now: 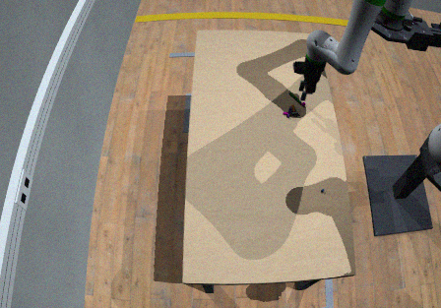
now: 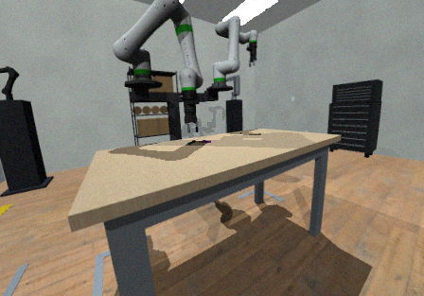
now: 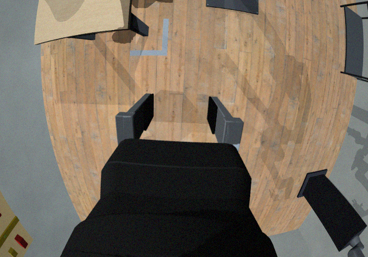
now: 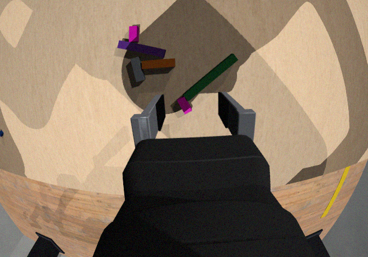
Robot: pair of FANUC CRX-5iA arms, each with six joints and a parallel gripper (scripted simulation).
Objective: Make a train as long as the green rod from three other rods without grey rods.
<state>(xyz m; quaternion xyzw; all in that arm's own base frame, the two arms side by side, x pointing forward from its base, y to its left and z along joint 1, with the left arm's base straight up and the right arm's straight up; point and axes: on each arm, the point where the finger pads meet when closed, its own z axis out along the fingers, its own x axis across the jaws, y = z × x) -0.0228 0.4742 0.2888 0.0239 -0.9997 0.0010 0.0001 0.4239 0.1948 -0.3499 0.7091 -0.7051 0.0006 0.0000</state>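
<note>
My right hand is 40 mm short of the grey rod, 60 mm to the right of it and 70 mm above it. From my right hand the other things lie so: orange rod (40 mm ahead, 30 mm to the left, 70 mm below); then purple rod (60 mm ahead, 50 mm to the left, 70 mm below); then green rod (20 mm ahead, 30 mm to the right, 70 mm below).
</note>
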